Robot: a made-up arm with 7 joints. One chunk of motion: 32 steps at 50 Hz.
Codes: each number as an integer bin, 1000 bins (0 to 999) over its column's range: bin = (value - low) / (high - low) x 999, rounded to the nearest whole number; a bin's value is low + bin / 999 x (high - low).
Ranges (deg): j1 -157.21..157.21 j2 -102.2..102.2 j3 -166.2..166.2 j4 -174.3..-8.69 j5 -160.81..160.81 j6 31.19..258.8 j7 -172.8..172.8
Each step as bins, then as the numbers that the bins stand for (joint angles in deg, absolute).
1 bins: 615 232 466 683 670 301 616
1 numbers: 36.35 -54.73 -11.15 -61.08 54.89 99.77 40.30
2 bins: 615 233 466 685 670 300 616
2 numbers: 36.35 -54.53 -11.15 -60.74 54.89 99.54 40.30
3 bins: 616 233 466 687 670 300 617
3 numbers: 36.67 -54.53 -11.15 -60.41 54.89 99.54 40.65
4 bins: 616 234 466 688 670 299 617
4 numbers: 36.67 -54.32 -11.15 -60.25 54.89 99.31 40.65
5 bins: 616 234 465 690 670 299 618
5 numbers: 36.67 -54.32 -11.48 -59.91 54.89 99.31 40.99
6 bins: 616 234 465 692 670 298 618
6 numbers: 36.67 -54.32 -11.48 -59.58 54.89 99.09 40.99
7 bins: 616 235 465 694 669 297 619
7 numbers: 36.67 -54.12 -11.48 -59.25 54.57 98.86 41.34
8 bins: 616 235 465 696 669 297 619
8 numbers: 36.67 -54.12 -11.48 -58.92 54.57 98.86 41.34
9 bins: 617 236 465 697 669 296 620
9 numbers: 36.98 -53.91 -11.48 -58.75 54.57 98.63 41.69
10 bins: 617 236 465 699 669 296 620
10 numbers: 36.98 -53.91 -11.48 -58.42 54.57 98.63 41.69
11 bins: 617 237 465 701 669 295 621
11 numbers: 36.98 -53.71 -11.48 -58.09 54.57 98.40 42.03
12 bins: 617 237 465 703 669 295 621
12 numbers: 36.98 -53.71 -11.48 -57.76 54.57 98.40 42.03
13 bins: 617 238 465 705 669 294 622
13 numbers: 36.98 -53.50 -11.48 -57.43 54.57 98.17 42.38
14 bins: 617 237 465 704 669 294 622
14 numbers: 36.98 -53.71 -11.48 -57.59 54.57 98.17 42.38
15 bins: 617 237 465 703 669 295 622
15 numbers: 36.98 -53.71 -11.48 -57.76 54.57 98.40 42.38
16 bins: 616 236 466 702 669 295 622
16 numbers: 36.67 -53.91 -11.15 -57.93 54.57 98.40 42.38
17 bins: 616 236 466 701 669 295 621
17 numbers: 36.67 -53.91 -11.15 -58.09 54.57 98.40 42.03
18 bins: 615 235 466 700 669 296 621
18 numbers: 36.35 -54.12 -11.15 -58.26 54.57 98.63 42.03
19 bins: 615 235 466 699 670 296 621
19 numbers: 36.35 -54.12 -11.15 -58.42 54.89 98.63 42.03
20 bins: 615 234 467 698 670 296 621
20 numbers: 36.35 -54.32 -10.81 -58.59 54.89 98.63 42.03
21 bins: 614 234 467 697 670 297 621
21 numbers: 36.04 -54.32 -10.81 -58.75 54.89 98.86 42.03
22 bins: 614 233 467 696 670 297 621
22 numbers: 36.04 -54.53 -10.81 -58.92 54.89 98.86 42.03
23 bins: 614 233 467 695 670 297 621
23 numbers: 36.04 -54.53 -10.81 -59.09 54.89 98.86 42.03
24 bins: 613 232 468 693 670 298 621
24 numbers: 35.72 -54.73 -10.48 -59.42 54.89 99.09 42.03
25 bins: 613 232 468 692 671 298 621
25 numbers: 35.72 -54.73 -10.48 -59.58 55.21 99.09 42.03
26 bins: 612 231 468 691 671 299 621
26 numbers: 35.41 -54.94 -10.48 -59.75 55.21 99.31 42.03
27 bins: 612 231 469 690 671 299 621
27 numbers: 35.41 -54.94 -10.15 -59.91 55.21 99.31 42.03
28 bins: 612 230 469 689 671 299 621
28 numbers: 35.41 -55.14 -10.15 -60.08 55.21 99.31 42.03
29 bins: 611 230 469 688 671 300 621
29 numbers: 35.09 -55.14 -10.15 -60.25 55.21 99.54 42.03
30 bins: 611 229 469 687 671 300 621
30 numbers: 35.09 -55.35 -10.15 -60.41 55.21 99.54 42.03
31 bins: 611 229 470 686 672 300 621
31 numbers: 35.09 -55.35 -9.82 -60.58 55.53 99.54 42.03
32 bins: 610 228 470 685 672 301 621
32 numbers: 34.78 -55.55 -9.82 -60.74 55.53 99.77 42.03
